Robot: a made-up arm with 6 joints.
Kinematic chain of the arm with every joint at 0, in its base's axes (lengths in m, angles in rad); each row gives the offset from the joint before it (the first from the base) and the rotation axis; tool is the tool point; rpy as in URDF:
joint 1: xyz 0 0 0.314 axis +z
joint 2: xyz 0 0 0 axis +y
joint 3: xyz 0.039 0 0.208 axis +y
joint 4: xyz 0.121 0 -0.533 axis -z
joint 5: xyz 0 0 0 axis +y
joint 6: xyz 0.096 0 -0.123 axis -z
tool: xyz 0 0 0 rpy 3.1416 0 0
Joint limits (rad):
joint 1: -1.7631..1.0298
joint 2: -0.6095..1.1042
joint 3: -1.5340..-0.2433
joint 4: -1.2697..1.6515
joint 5: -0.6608..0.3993
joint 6: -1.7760..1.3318
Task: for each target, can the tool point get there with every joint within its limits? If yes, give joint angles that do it. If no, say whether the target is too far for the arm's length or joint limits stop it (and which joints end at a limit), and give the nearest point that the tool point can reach.
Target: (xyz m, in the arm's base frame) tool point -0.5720 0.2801 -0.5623
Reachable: no: too far | nearest point -0.2053 0.1005 -0.1771 | short by 0.561 m
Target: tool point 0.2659 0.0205 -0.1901
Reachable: yes | joints 0.5698 0.8073 -0.5884 1.0648 -0.5171 -0.7467
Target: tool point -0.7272 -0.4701 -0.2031
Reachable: no: too far | nearest point -0.2507 -0.4970 -0.1093 | short by 0.486 m
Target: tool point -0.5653 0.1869 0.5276
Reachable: no: joint limits stop it (at a limit: joint 1, joint 2, joint 3, joint 4, joint 5) | nearest point -0.2118 -0.2990 0.9078 | short by 0.711 m
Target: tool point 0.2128 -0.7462 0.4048
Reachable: yes | joints -1.2984 0.2148 -1.3817 -0.0755 0.2955 -0.5684
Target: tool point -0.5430 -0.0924 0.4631
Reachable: no: joint limits stop it (at a limit: joint 1, joint 2, joint 4, joint 5) | nearest point -0.2412 -0.4497 0.4176 | short by 0.470 m
